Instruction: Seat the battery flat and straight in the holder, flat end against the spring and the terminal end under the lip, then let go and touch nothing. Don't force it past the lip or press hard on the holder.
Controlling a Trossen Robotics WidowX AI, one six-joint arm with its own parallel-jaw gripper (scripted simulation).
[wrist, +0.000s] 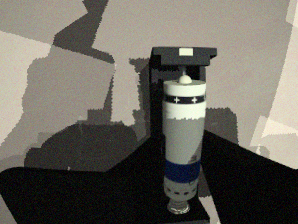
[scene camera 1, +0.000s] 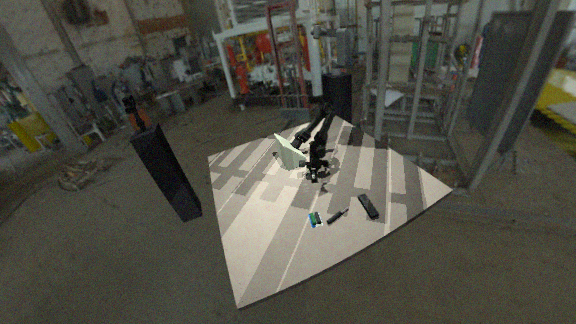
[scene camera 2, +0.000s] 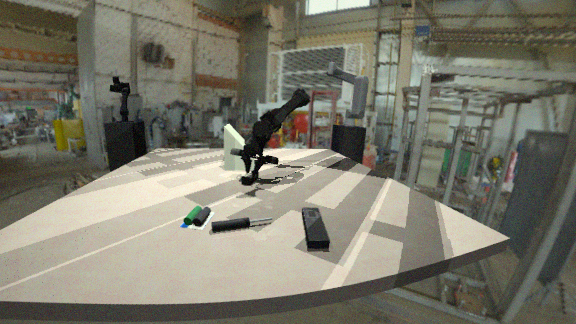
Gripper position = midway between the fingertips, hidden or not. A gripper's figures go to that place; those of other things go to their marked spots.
Labels:
My gripper (wrist: 180,137): 0.10 m from the lens. A grey battery (wrist: 183,108) is 0.08 m from the lens.

